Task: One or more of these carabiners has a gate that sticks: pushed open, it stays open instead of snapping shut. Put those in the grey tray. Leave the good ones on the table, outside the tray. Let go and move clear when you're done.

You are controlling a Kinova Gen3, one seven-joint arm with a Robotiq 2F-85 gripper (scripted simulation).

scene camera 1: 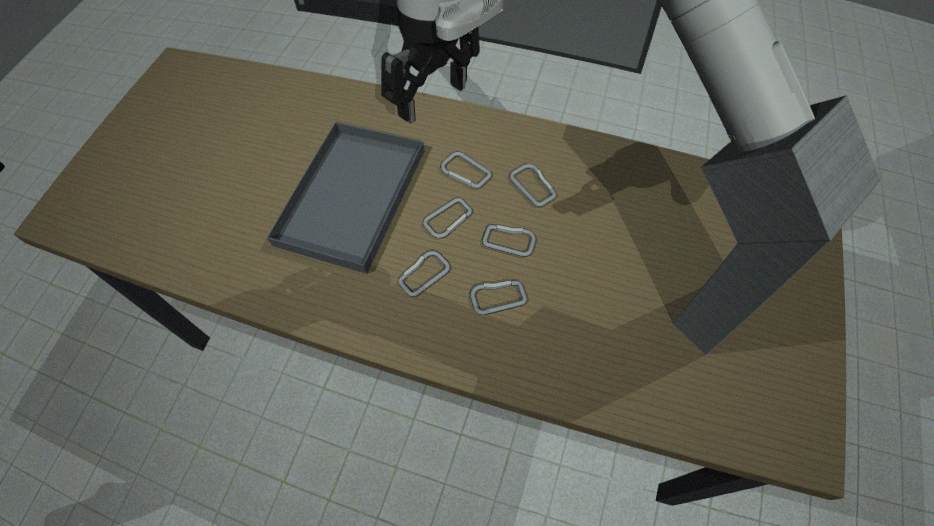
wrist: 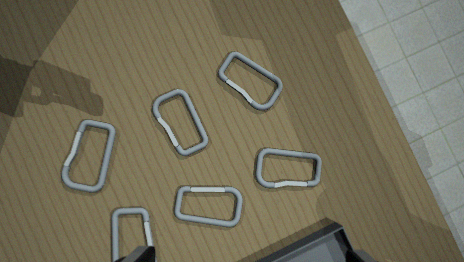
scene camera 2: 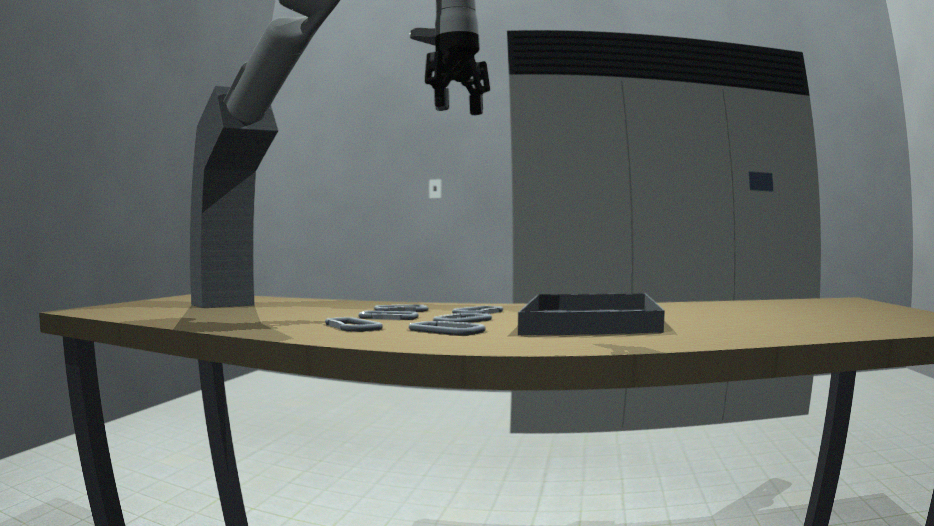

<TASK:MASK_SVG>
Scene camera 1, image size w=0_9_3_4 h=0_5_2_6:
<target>my gripper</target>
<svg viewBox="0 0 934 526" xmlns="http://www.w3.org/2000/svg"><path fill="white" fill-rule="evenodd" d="M397 6L399 29L404 43L401 52L394 55L385 52L382 55L381 95L397 106L399 117L411 124L416 120L413 97L418 87L424 85L428 75L438 68L445 66L451 56L455 59L450 62L450 83L459 91L465 89L467 66L470 63L470 59L473 56L477 57L480 52L479 29L476 27L458 39L445 41L437 37L435 21L410 18L404 15ZM411 66L419 71L417 76L414 76L410 73Z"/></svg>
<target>grey tray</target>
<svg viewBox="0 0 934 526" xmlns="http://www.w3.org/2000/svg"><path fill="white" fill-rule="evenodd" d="M335 122L282 210L267 239L274 247L367 274L424 154L424 143L415 139Z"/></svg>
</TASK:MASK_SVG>
